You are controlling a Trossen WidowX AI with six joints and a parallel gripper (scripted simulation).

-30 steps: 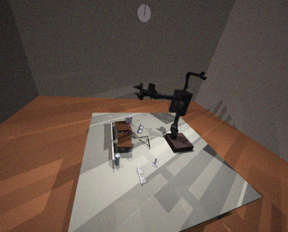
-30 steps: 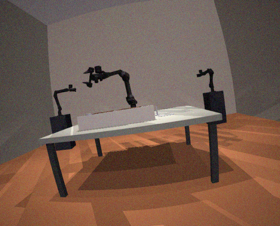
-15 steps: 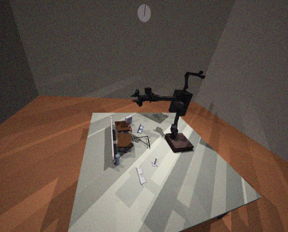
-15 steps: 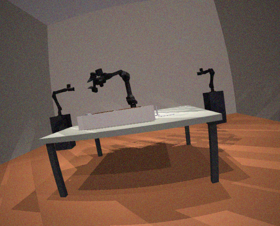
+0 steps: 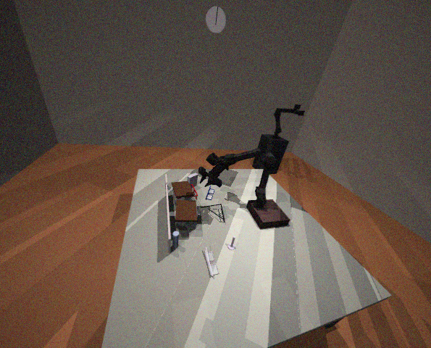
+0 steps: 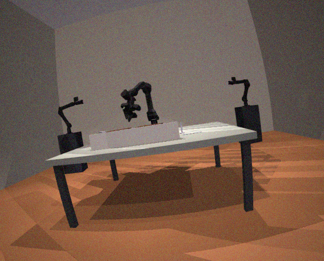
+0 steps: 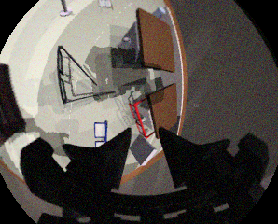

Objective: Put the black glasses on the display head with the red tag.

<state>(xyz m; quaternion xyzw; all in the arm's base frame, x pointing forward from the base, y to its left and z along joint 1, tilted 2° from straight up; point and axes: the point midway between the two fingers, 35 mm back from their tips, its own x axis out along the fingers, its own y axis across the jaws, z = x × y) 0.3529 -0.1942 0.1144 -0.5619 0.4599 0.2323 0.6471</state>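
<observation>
The glasses lies 14 cm below my gripper tip, 12 cm to the left of it and 8 cm behind it. The rest, counted from my gripper tip: white box 21 cm to the right, 11 cm below; head 16 cm to the left, 12 cm ahead, 11 cm below; white panel 24 cm ahead, 11 cm below, 3 cm to the left.
</observation>
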